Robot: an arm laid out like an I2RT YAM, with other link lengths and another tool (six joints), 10 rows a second.
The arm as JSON. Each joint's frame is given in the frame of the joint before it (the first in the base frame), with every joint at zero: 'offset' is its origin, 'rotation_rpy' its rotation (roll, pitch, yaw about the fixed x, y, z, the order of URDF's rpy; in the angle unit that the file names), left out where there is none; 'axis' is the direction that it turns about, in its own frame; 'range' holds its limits. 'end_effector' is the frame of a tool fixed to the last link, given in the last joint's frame.
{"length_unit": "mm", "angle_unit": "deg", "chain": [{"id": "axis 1", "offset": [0.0, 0.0, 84.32], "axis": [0.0, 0.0, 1.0], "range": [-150.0, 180.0]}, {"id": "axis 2", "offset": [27.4, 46.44, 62.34], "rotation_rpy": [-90.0, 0.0, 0.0], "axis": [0.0, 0.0, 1.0], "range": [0.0, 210.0]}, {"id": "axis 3", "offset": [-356.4, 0.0, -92.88], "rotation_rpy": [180.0, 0.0, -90.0], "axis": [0.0, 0.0, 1.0], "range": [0.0, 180.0]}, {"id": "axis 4", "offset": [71.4, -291.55, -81.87], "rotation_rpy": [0.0, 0.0, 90.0], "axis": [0.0, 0.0, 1.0], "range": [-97.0, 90.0]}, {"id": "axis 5", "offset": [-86.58, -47.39, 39.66], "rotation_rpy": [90.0, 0.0, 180.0], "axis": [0.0, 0.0, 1.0], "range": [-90.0, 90.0]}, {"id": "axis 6", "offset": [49.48, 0.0, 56.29], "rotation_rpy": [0.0, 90.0, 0.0], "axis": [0.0, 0.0, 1.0], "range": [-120.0, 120.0]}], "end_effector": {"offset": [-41.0, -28.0, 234.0], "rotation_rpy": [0.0, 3.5, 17.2]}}
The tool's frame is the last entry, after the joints.
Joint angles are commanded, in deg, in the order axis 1, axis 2, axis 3, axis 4, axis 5, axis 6. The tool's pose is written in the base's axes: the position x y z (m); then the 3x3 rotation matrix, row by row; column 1 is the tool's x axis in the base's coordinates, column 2 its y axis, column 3 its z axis. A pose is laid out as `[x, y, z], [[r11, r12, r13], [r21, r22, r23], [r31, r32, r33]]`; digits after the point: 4 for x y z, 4 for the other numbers.
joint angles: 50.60, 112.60, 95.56, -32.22, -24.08, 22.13
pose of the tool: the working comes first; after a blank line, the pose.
Where each joint sits with the arm in this pose, in the base's axes (m; each line is computed from the numbers above, not from the rounded line before):
axis 1: 0.0000 0.0000 0.0843
axis 2: -0.0185 0.0506 0.1467
axis 3: 0.1402 0.0975 0.4757
axis 4: 0.2672 0.3811 0.4585
axis 5: 0.3565 0.4273 0.4239
axis 6: 0.3325 0.4299 0.3529
the tool: 0.2978 0.5977 0.1859

[0.2978, 0.5977, 0.1859], [[0.9207, 0.3716, 0.1193], [0.1717, -0.6602, 0.7312], [0.3505, -0.6528, -0.6716]]
